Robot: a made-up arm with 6 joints.
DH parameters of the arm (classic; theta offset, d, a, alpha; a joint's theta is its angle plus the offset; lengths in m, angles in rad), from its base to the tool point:
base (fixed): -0.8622 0 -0.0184 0
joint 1: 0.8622 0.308 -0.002 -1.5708
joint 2: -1.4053 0 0.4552 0
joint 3: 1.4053 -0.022 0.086 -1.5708
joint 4: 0 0.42 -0.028 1.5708
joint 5: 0 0.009 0.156 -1.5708
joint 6: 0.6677 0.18 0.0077 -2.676
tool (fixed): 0.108 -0.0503 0 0
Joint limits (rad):
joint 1: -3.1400..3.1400
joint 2: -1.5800..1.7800
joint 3: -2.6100..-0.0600
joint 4: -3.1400..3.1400
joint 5: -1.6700..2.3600
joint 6: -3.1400..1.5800
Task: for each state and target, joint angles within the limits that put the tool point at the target. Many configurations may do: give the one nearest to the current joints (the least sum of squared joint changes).
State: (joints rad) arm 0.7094 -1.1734 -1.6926 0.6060 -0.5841 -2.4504
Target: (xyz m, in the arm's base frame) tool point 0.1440 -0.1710 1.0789
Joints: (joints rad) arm 1.0996 -0.9745 -1.3081 1.1369 -0.8152 -2.5001
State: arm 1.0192 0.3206 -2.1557 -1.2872 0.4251 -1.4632
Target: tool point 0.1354 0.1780 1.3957
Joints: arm 0.9205 -0.2657 -2.3962 -1.2979 0.4833 -1.4825
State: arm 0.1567 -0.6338 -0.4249 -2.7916 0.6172 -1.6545
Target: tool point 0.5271 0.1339 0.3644
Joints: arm 0.3403 -0.2127 -0.5585 -2.8204 0.6752 -1.6488
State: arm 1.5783 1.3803 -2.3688 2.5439 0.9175 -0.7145
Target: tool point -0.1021 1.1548 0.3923
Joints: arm 1.6298 1.1198 -2.3395 2.5162 0.9656 -0.7418
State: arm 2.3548 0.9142 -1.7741 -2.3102 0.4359 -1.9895
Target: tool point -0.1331 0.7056 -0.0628
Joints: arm 1.7813 0.8636 -1.2548 -2.3275 0.3783 -1.9719
